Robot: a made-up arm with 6 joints.
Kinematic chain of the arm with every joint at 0, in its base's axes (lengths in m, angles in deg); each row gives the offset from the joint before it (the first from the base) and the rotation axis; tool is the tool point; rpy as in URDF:
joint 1: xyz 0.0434 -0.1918 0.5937 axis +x
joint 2: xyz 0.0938 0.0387 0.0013 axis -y
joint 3: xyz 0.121 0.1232 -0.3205 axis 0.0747 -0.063 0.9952
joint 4: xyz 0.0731 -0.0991 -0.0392 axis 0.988 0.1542 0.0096
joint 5: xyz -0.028 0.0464 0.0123 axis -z
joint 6: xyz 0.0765 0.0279 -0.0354 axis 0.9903 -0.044 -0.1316
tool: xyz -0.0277 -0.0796 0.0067 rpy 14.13 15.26 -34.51
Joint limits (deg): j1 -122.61..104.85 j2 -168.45..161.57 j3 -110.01..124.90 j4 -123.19..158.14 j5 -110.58..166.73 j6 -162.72..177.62
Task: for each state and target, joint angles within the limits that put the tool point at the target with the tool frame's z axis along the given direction. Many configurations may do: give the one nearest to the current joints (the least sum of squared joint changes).
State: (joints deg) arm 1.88 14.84 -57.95 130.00 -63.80 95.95
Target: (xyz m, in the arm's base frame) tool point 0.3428 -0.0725 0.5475 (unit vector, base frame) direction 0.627 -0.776 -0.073
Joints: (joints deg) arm 27.38 49.28 -74.75 131.91 -81.57 73.73
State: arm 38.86 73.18 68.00 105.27 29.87 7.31
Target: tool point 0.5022 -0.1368 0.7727 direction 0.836 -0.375 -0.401
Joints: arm 27.64 80.76 45.76 138.82 53.69 17.47
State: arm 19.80 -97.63 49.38 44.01 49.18 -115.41
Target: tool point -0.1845 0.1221 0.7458 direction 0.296 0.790 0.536
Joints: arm -3.79 -150.16 74.78 8.46 44.82 -142.91
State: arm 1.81 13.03 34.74 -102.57 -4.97 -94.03
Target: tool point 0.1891 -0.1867 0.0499 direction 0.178 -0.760 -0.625
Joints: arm -5.60 -24.79 4.37 -123.19 10.86 -130.86
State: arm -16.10 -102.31 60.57 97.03 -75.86 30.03
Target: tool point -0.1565 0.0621 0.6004 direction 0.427 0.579 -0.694
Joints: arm 30.10 -100.80 70.23 62.32 -110.58 2.51
